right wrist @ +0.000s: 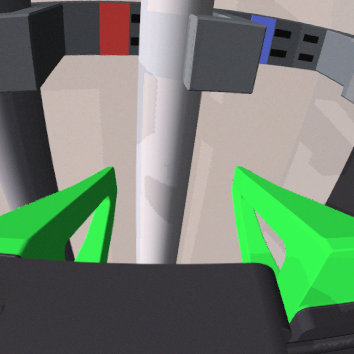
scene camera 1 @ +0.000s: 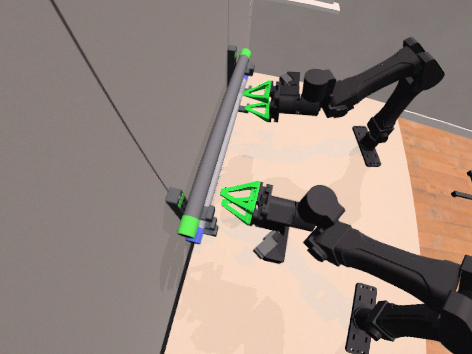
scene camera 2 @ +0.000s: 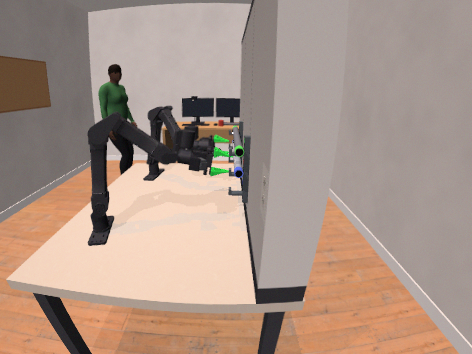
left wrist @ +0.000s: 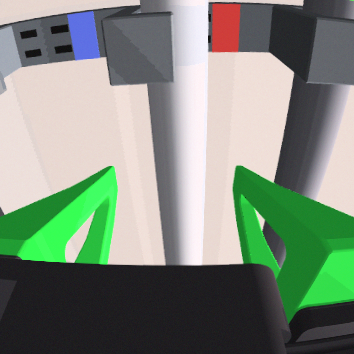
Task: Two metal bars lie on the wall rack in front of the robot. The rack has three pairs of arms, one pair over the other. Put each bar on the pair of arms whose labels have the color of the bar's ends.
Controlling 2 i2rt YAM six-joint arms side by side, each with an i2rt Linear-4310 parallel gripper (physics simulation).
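Frame: origin at the left arm's base, x left, y back, z up, level; centimetres.
Where they show: left gripper, fingertip midpoint: point(scene camera 1: 221, 197) point(scene camera 2: 229, 146) point(left wrist: 174, 176); right gripper, fingertip midpoint: point(right wrist: 174, 177) point(scene camera 1: 244, 100) point(scene camera 2: 231, 164); left arm's base, origin of the base link: point(scene camera 1: 361, 318) point(scene camera 2: 154, 174); right arm's base, origin of the base link: point(scene camera 1: 365, 145) point(scene camera 2: 102, 230).
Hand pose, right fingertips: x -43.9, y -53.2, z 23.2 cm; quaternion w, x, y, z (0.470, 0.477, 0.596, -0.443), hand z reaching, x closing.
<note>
Things, the pixels of their top centre, and the offset from my right fingertips. "*": a spot on its surface instead. Level surfaces: height alone.
- dark bar with green ends, middle of its top: point(left wrist: 280, 281) point(scene camera 1: 223, 113) point(scene camera 2: 236, 133) dx +14.6, dy -0.6, dz +9.2 cm
- green label, surface spot: point(scene camera 1: 181, 200) * dx +35.4, dy +0.0, dz +10.3 cm
- silver bar with blue ends, middle of its top: point(right wrist: 136, 294) point(left wrist: 200, 285) point(scene camera 1: 223, 135) point(scene camera 2: 236, 150) dx +14.7, dy -0.6, dz +1.7 cm
- tabletop, its level: dz -23.2 cm
The dark bar with green ends point(scene camera 1: 217, 135) point(scene camera 2: 237, 140) point(left wrist: 305, 135) lies on the rack's top pair of arms, by the green label point(scene camera 1: 181, 200). The silver bar with blue ends point(scene camera 1: 219, 162) point(left wrist: 182, 150) point(right wrist: 160, 125) lies on the middle pair, by the red label point(left wrist: 226, 27) point(right wrist: 114, 29). The blue label point(left wrist: 83, 36) point(right wrist: 263, 39) belongs to the bottom pair, whose arm point(scene camera 2: 235, 191) is bare. My left gripper point(scene camera 1: 222, 196) point(left wrist: 174, 176) and right gripper point(scene camera 1: 245, 101) point(right wrist: 175, 172) are open and empty, fingertips close in front of the silver bar, above and below it.
The rack is mounted on a grey wall panel point(scene camera 1: 100, 175) point(scene camera 2: 262, 125) behind the bars. The tabletop point(scene camera 1: 300, 150) point(scene camera 2: 165, 260) extends under both arms. A person in green point(scene camera 2: 115, 100) stands behind the table, near a desk with monitors point(scene camera 2: 197, 107).
</note>
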